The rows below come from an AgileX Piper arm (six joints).
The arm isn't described. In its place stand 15 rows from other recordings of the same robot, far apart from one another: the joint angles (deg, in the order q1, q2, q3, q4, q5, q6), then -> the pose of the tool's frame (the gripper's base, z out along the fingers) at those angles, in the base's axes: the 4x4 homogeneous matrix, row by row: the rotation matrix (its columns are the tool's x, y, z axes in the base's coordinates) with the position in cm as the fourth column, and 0 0 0 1 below.
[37.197, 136.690, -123.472, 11.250, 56.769, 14.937] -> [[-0.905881 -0.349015 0.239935 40.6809], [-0.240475 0.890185 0.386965 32.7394], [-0.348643 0.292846 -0.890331 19.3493], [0 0 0 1]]
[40.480, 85.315, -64.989, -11.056, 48.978, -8.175] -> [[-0.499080 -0.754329 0.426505 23.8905], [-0.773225 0.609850 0.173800 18.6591], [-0.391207 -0.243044 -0.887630 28.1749], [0 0 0 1]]
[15.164, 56.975, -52.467, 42.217, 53.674, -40.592] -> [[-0.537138 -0.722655 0.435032 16.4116], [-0.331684 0.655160 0.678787 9.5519], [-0.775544 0.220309 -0.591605 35.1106], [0 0 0 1]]
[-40.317, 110.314, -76.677, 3.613, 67.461, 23.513] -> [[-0.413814 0.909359 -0.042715 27.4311], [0.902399 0.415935 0.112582 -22.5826], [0.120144 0.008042 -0.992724 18.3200], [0 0 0 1]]
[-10.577, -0.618, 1.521, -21.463, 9.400, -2.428] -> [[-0.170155 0.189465 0.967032 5.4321], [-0.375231 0.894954 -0.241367 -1.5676], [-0.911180 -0.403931 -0.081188 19.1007], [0 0 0 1]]
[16.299, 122.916, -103.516, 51.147, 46.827, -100.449] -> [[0.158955 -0.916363 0.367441 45.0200], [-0.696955 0.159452 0.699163 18.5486], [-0.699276 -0.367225 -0.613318 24.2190], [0 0 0 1]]
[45.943, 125.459, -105.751, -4.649, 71.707, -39.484] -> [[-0.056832 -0.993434 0.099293 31.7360], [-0.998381 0.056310 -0.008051 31.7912], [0.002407 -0.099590 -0.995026 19.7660], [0 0 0 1]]
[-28.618, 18.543, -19.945, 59.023, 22.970, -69.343] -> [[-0.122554 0.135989 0.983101 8.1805], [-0.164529 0.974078 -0.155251 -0.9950], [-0.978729 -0.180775 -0.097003 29.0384], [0 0 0 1]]
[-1.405, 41.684, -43.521, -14.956, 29.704, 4.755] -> [[-0.391654 0.087153 0.915976 14.4465], [-0.133744 0.979539 -0.150387 -1.5184], [-0.910340 -0.181405 -0.371984 35.7455], [0 0 0 1]]
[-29.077, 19.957, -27.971, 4.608, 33.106, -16.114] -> [[-0.387640 0.375782 0.841738 6.5325], [-0.027018 0.908112 -0.417855 -3.1756], [-0.921415 -0.184720 -0.341867 30.2446], [0 0 0 1]]
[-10.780, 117.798, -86.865, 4.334, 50.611, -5.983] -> [[-0.963324 0.119212 0.240406 41.5770], [0.126164 0.991915 0.013681 -7.3752], [-0.236831 0.043510 -0.970576 17.6578], [0 0 0 1]]
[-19.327, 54.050, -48.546, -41.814, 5.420, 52.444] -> [[-0.000875 0.396675 0.917959 19.3378], [0.197715 0.899907 -0.388686 -7.3895], [-0.980259 0.181154 -0.079216 38.6837], [0 0 0 1]]
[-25.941, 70.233, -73.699, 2.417, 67.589, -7.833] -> [[-0.816504 0.323213 0.478387 21.0450], [0.263487 0.945895 -0.189360 -9.8430], [-0.513708 -0.028565 -0.857490 38.2435], [0 0 0 1]]
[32.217, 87.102, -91.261, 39.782, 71.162, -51.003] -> [[-0.160397 -0.986038 0.044749 23.1103], [-0.653338 0.140042 0.744001 21.0767], [-0.739879 0.090100 -0.666679 40.7927], [0 0 0 1]]
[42.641, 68.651, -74.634, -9.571, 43.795, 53.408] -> [[-0.707632 -0.128366 0.694823 19.2058], [0.327386 0.811870 0.483411 16.2625], [-0.626159 0.569552 -0.532480 42.0965], [0 0 0 1]]
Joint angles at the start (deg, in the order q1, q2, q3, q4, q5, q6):
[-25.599, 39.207, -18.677, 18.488, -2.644, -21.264]
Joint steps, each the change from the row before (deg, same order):
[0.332, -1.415, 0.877, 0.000, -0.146, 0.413]
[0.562, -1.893, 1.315, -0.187, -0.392, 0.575]
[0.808, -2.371, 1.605, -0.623, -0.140, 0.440]
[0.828, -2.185, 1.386, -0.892, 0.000, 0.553]
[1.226, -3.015, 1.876, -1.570, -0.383, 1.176]
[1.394, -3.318, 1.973, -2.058, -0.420, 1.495]
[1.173, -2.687, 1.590, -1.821, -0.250, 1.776]
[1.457, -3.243, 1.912, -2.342, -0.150, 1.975]
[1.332, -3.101, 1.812, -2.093, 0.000, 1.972]
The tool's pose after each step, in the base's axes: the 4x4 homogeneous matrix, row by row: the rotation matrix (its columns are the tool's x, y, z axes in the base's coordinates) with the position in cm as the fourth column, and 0 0 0 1 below. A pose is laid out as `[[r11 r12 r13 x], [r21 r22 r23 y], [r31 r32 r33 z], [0 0 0 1]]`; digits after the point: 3 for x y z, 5 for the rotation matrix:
[[-0.21156 0.43200 0.87671 12.355], [0.05387 0.90080 -0.43087 -5.987], [-0.97588 -0.04392 -0.21385 26.347], [0 0 0 1]]
[[-0.19453 0.42687 0.88314 11.871], [0.05106 0.90353 -0.42548 -5.636], [-0.97957 -0.03768 -0.19756 26.075], [0 0 0 1]]
[[-0.18233 0.41420 0.89174 11.294], [0.03907 0.90928 -0.41435 -5.179], [-0.98246 -0.04070 -0.18197 25.680], [0 0 0 1]]
[[-0.17234 0.39976 0.90027 10.792], [0.02555 0.91545 -0.40161 -4.762], [-0.98471 -0.04621 -0.16798 25.324], [0 0 0 1]]
[[-0.15098 0.38039 0.91242 10.135], [0.00562 0.92331 -0.38401 -4.229], [-0.98852 -0.05285 -0.14154 24.874], [0 0 0 1]]
[[-0.12564 0.35760 0.92539 9.453], [-0.01806 0.93180 -0.36253 -3.684], [-0.99191 -0.06226 -0.11061 24.382], [0 0 0 1]]
[[-0.10301 0.33848 0.93532 8.931], [-0.02922 0.93888 -0.34299 -3.268], [-0.99425 -0.06266 -0.08683 23.938], [0 0 0 1]]
[[-0.07908 0.31306 0.94643 8.338], [-0.04590 0.94726 -0.31717 -2.798], [-0.99581 -0.06852 -0.06054 23.343], [0 0 0 1]]
[[-0.05651 0.28963 0.95547 7.808], [-0.05617 0.95456 -0.29267 -2.401], [-0.99682 -0.07021 -0.03768 22.723], [0 0 0 1]]

